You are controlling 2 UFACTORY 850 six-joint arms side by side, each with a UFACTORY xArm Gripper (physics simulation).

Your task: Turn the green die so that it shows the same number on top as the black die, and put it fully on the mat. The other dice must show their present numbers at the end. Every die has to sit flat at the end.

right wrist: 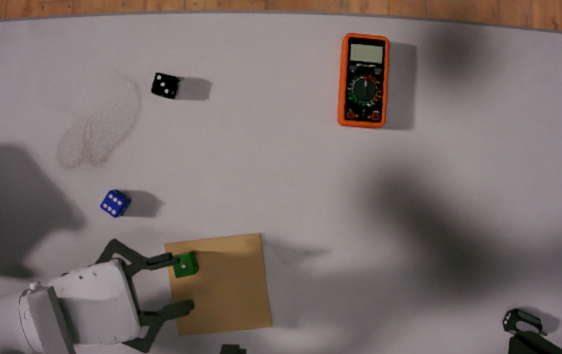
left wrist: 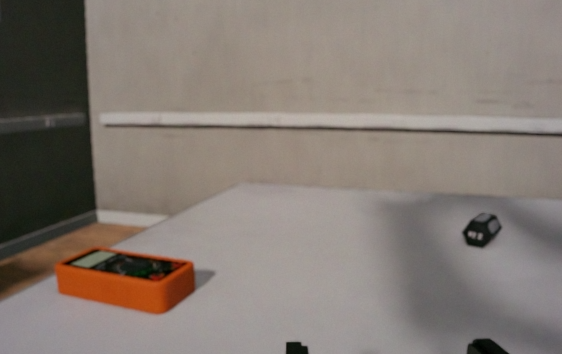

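Note:
The green die (right wrist: 186,264) has one pip on top. It sits near the upper left corner of the tan mat (right wrist: 235,295), inside the mat's edges as seen from above. The black die (right wrist: 165,85) shows three pips on top, and the blue die (right wrist: 115,203) shows six. My left gripper (left wrist: 392,348) (right wrist: 186,281) is open at the mat's left part. Its upper finger ends at the green die's left side, and the lower finger stands apart from the die. My right gripper (right wrist: 383,348) is open; parts of its fingertips show at the bottom edge of the right wrist view.
An orange multimeter (left wrist: 125,282) (right wrist: 364,80) lies on the table, at the top right in the right wrist view. A small black angular object with white marks (left wrist: 481,230) (right wrist: 521,320) lies at the lower right there, beside my right gripper's right finger in the picture.

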